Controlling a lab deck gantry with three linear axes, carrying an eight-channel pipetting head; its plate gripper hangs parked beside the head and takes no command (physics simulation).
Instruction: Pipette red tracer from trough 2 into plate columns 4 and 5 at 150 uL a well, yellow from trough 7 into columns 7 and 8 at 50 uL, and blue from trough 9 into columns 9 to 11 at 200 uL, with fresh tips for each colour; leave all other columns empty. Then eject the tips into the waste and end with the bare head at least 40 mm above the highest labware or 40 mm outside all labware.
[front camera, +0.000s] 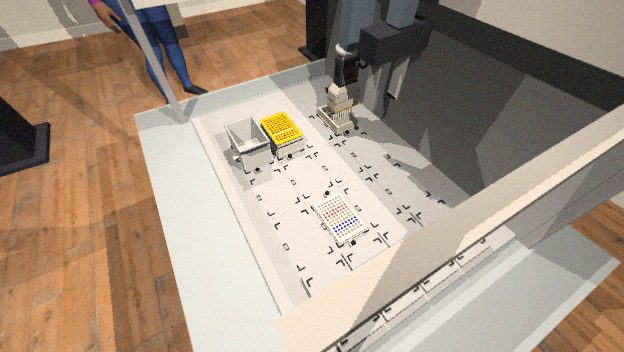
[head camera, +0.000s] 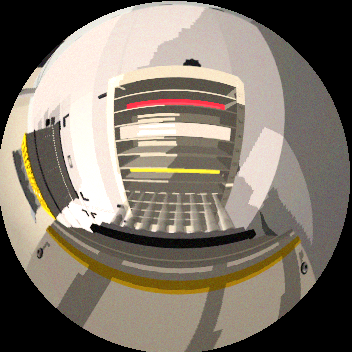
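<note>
The eight-channel head (front camera: 340, 95) is low over the cream trough rack (front camera: 345, 127) (head camera: 175, 71). Its pale channels (head camera: 170, 215) reach down at the rack's near end, where their lower ends and any blue liquid are hidden. Red liquid (head camera: 175, 103) and yellow liquid (head camera: 175, 171) show in separate troughs. The white plate (front camera: 356, 235) has two red columns, faint yellowish wells and two blue columns; exact column numbers and volumes cannot be read. The yellow tip rack (front camera: 281, 128) (head camera: 32, 175) stands beside the open waste bin (front camera: 255, 157). The parked plate gripper (front camera: 391, 95) hangs beside the head; its finger state is unclear.
A dark gantry block (front camera: 392, 42) is right of the head. A beige front rail (front camera: 450, 220) crosses the foreground, and a slanted grey post (front camera: 155, 65) stands at the back left. A person (front camera: 170, 50) stands behind the deck.
</note>
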